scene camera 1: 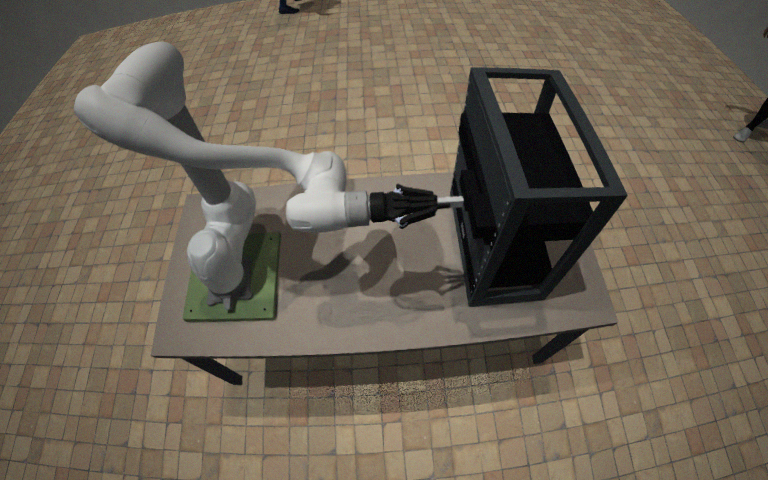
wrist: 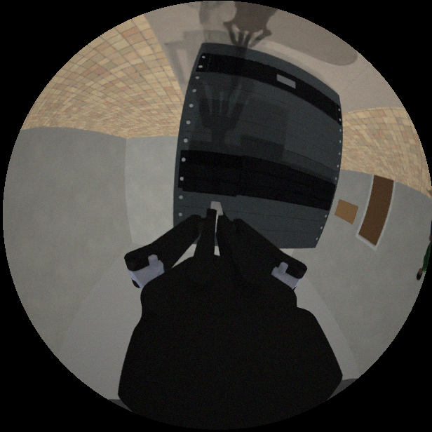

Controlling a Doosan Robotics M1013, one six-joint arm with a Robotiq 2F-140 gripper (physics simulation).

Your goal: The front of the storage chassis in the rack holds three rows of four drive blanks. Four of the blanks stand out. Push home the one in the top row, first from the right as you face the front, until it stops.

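Where they show: gripper, fingertip midpoint: (scene camera 1: 462,201); arm's base at its link origin: (scene camera 1: 229,281).
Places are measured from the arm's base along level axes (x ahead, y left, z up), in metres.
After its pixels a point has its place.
Observation:
The rack (scene camera 1: 572,194) @[z 0.598, x 0.988, y -0.296 m] (wrist: 270,225) stands at the right of the table, its front towards the arm. The storage chassis (scene camera 1: 480,212) @[z 0.442, x 0.825, y -0.197 m] (wrist: 285,182) is a black band across the rack front, and its left part in the wrist view seems to stand out further. The separate drive blanks are too dark to tell apart. My gripper (scene camera 1: 450,201) @[z 0.462, x 0.782, y -0.168 m] (wrist: 214,208) is shut and empty, with pale fingertips pointing at the rack front. In the wrist view the tips show just beyond the chassis edge that faces away from the table. Contact with a blank cannot be told.
The table (scene camera 1: 351,333) @[z -0.029, x 0.425, y -0.279 m] carries the arm on a green base plate (scene camera 1: 260,305) @[z -0.003, x 0.118, y -0.121 m]. A black unit (wrist: 240,71) with a pale label (wrist: 286,81) sits low in the rack. Blank grey panels lie on both sides of the chassis. People's legs show at the scene view's edges.

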